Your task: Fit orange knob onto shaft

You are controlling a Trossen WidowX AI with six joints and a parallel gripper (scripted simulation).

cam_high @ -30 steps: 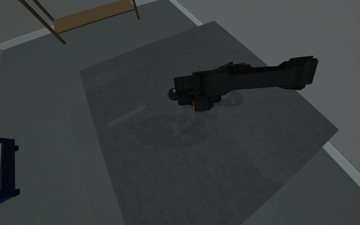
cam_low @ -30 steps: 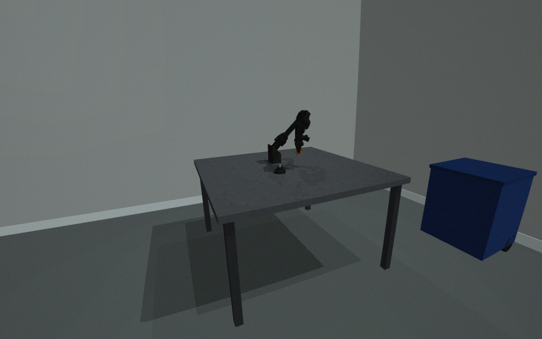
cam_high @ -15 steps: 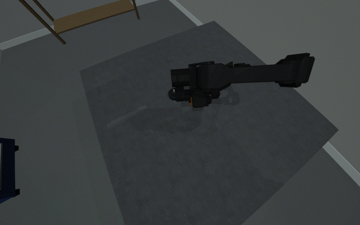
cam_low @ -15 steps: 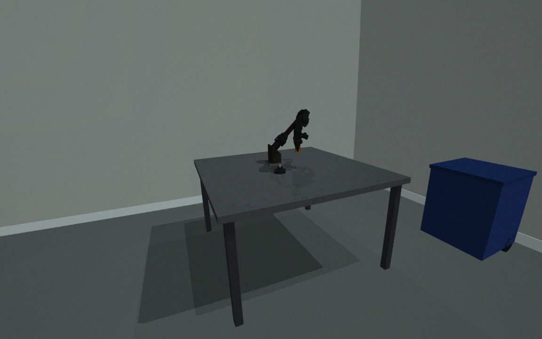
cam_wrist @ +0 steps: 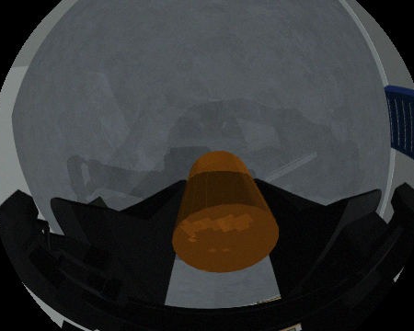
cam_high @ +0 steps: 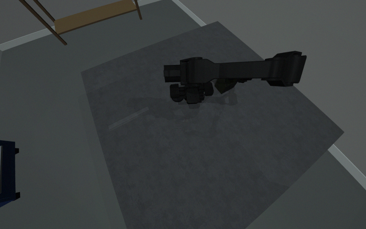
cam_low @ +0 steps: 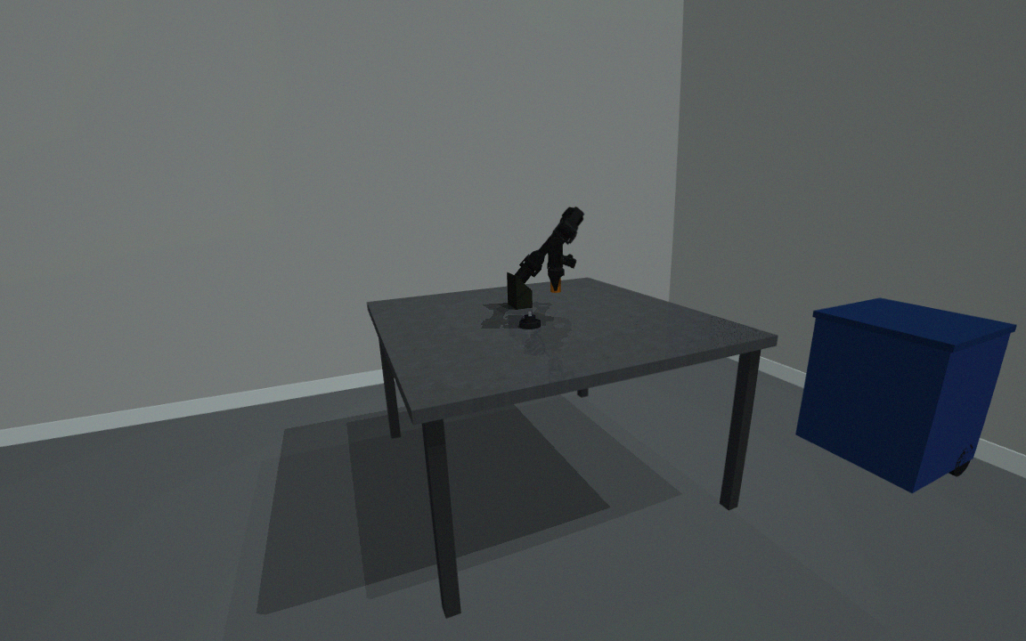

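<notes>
My gripper tip is now 12 cm to the left of the pedestal and 10 cm above it. The rest, counted from my gripper tip: orange knob 4 cm above.
</notes>
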